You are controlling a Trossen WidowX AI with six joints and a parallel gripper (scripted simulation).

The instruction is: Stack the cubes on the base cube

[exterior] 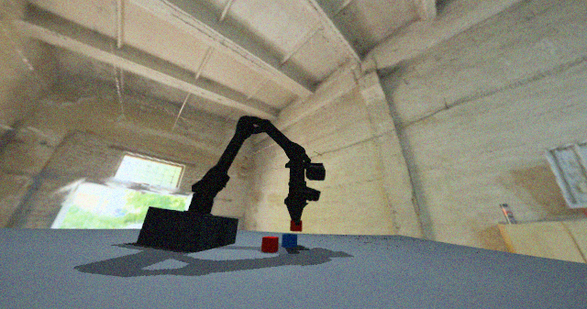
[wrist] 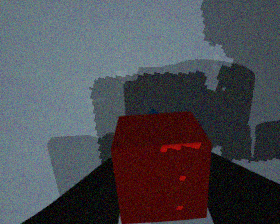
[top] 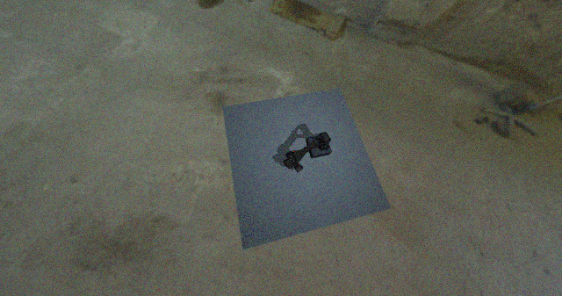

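Right now the blue cube is 4 cm below my gripper tip, 2 cm behind it and 1 cm to the right of it.
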